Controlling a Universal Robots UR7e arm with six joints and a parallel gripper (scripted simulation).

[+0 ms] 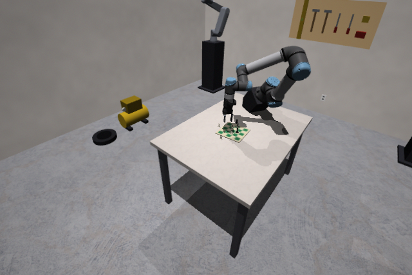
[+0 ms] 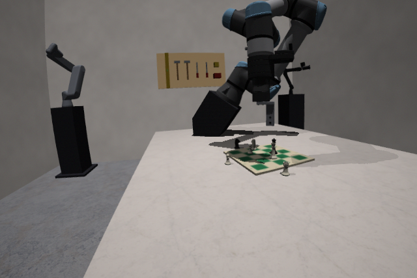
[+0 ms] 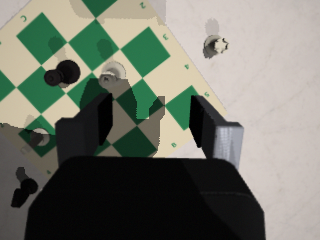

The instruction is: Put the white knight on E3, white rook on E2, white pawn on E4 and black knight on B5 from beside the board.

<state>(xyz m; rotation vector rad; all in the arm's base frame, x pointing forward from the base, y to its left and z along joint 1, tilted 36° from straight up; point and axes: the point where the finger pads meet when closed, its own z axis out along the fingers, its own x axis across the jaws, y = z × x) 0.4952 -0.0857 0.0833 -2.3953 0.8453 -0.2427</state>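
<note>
Right now the cream chessboard is 130 mm below my hand, 60 mm behind it and 20 mm to the left of it.
</note>
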